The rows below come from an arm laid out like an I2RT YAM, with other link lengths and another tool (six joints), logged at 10 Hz.
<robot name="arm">
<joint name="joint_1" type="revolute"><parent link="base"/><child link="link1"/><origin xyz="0 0 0.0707"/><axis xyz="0 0 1"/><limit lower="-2.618" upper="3.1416"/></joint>
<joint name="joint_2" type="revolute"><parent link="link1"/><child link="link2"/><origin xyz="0.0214 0.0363 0.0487"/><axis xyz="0 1 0"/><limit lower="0" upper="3.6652"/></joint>
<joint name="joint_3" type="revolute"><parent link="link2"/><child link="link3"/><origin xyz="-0.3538 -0.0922 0"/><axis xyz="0 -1 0"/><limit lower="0" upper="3.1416"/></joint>
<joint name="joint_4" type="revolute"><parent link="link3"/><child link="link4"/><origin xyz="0.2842 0.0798 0.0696"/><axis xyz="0 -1 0"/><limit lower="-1.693" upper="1.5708"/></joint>
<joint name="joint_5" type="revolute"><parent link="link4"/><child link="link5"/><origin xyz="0.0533 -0.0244 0.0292"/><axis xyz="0 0 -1"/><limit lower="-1.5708" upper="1.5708"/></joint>
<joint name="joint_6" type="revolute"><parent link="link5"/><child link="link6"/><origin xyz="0.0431 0 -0.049"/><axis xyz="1 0 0"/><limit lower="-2.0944" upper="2.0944"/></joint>
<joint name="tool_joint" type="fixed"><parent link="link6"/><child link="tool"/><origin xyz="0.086 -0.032 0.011" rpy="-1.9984 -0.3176 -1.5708"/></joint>
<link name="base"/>
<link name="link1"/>
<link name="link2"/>
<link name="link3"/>
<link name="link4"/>
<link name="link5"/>
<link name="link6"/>
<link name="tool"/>
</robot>
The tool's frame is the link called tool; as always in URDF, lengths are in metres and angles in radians.
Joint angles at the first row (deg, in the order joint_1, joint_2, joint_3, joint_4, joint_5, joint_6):
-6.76, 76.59, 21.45, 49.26, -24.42, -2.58
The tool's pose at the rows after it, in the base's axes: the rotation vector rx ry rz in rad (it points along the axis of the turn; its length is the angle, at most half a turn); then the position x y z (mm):
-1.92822, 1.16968, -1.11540, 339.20, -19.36, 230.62
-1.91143, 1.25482, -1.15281, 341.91, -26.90, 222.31
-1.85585, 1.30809, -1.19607, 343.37, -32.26, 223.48
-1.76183, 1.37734, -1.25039, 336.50, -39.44, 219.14
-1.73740, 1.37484, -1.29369, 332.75, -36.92, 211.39
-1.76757, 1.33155, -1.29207, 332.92, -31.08, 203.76
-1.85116, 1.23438, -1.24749, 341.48, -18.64, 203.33
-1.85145, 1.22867, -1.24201, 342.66, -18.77, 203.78
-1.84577, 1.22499, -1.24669, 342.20, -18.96, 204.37
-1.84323, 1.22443, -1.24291, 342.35, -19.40, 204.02
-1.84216, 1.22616, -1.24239, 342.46, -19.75, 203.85
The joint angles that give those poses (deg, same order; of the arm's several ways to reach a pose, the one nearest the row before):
-5.48, 79.54, 18.36, 56.74, -19.51, -3.40
-4.70, 81.65, 17.90, 58.76, -14.36, -3.49
-3.97, 82.86, 17.59, 62.03, -10.29, -2.44
-3.07, 84.97, 15.11, 69.44, -4.85, -0.63
-1.77, 88.33, 12.90, 76.64, -2.48, -1.39
-1.47, 90.80, 11.86, 80.06, -4.16, -2.49
-1.49, 90.56, 13.46, 76.52, -9.56, -4.24
-1.74, 90.61, 13.69, 76.37, -10.16, -4.09
-1.80, 90.73, 13.54, 77.03, -10.24, -4.05
-1.97, 90.89, 13.51, 77.28, -10.51, -3.82
-2.02, 90.95, 13.52, 77.33, -10.50, -3.76

